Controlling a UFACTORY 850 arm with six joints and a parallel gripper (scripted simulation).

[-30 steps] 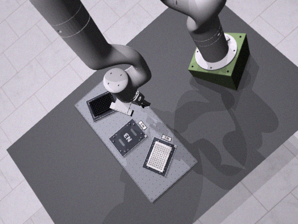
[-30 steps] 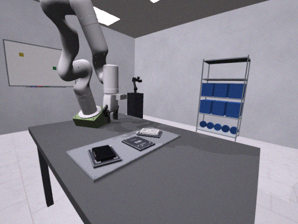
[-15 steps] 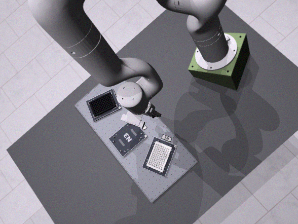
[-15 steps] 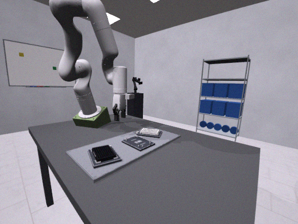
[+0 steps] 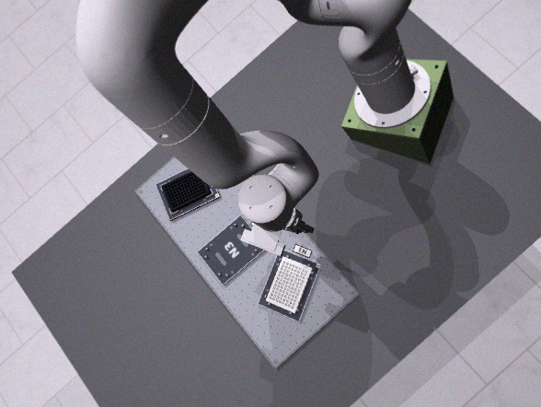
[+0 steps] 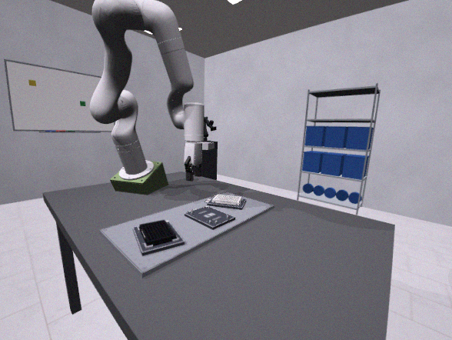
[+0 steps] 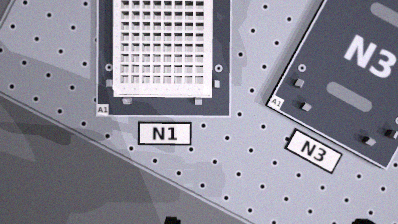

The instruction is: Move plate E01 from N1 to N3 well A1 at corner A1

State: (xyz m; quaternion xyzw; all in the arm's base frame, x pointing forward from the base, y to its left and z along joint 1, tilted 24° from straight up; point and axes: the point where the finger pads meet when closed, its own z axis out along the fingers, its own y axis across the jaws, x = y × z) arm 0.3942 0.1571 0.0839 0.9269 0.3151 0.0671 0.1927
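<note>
My gripper is now 14 cm to the right of the white well plate E01, 11 cm above it and 8 cm short of it. The rest, counted from my hand: nest N3: 16 cm ahead, 13 cm below, 3 cm to the right; dark nest N1: 14 cm to the left, 13 cm below, 8 cm ahead; black plate E07: 25 cm to the right, 19 cm ahead, 11 cm below.
</note>
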